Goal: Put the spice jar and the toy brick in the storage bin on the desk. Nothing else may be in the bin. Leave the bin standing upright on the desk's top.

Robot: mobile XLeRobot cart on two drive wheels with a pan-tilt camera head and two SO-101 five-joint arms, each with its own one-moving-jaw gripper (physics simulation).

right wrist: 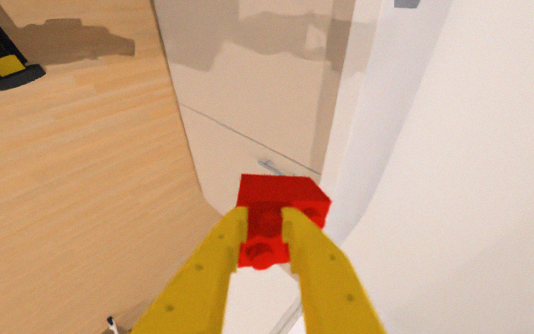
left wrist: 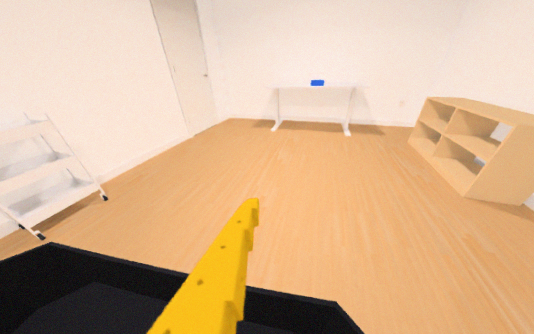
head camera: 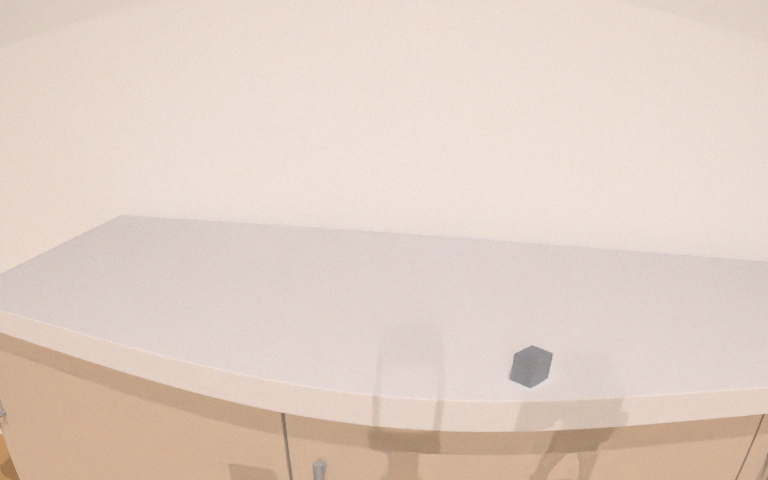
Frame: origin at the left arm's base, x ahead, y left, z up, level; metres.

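Seen in the pictures: left end effector, tool point: [left wrist: 258,208]; right end effector, tool point: [right wrist: 247,219].
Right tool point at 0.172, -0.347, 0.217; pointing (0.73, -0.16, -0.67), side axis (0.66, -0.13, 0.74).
Note:
A point is followed by its place in that frame, as x, y, z.
The red toy brick [right wrist: 276,188] {0.188, -0.347, 0.216} is pinched between the two yellow jaws of my right gripper [right wrist: 265,216] {0.172, -0.347, 0.217}, with its studs showing at the near side. They are in the air beside the front of the white-topped cabinet in the right wrist view. My left gripper [left wrist: 254,202] shows one notched jaw, so it is fully open, with nothing at its tip. A small blue box [left wrist: 317,83] {-2.891, 0.235, -0.023}, which looks like the storage bin, stands far off on a white desk [left wrist: 295,86] {-2.871, -0.085, -0.055}. The spice jar does not show in these views.
A grey cube [head camera: 531,366] {0.527, -0.314, 0.159} [right wrist: 407,3] {0.537, -0.335, 0.153} stands on the cabinet's white top [head camera: 254,294] {0.778, -0.010, 0.135} near its curved front edge. A white trolley [left wrist: 75,159] {-0.934, -1.693, -0.345} stands at the left and a wooden shelf unit [left wrist: 510,165] {-1.364, 1.477, -0.448} at the right. A black tray [left wrist: 295,299] lies below the left jaw.

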